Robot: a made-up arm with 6 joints. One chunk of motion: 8 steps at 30 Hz.
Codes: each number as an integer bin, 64 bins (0 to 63) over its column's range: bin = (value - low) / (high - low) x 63, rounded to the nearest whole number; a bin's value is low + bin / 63 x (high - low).
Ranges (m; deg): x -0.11..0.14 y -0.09..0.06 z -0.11..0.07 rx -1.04..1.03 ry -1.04..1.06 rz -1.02..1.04
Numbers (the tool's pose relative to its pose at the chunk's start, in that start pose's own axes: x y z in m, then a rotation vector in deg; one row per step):
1: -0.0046 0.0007 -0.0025 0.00 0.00 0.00
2: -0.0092 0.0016 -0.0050 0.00 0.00 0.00
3: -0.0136 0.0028 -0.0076 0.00 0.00 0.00
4: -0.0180 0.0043 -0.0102 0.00 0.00 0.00
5: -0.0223 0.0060 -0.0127 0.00 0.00 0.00
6: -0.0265 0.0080 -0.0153 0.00 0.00 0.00
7: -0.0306 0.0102 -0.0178 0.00 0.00 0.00
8: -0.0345 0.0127 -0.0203 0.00 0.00 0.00
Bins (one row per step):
1: 27 38 38 32 31 31
2: 25 38 37 32 31 31
3: 24 39 36 32 31 31
4: 23 40 35 32 31 31
5: 22 40 34 32 31 31
6: 21 41 33 32 31 31
7: 20 42 32 32 31 31
8: 19 43 31 32 31 31

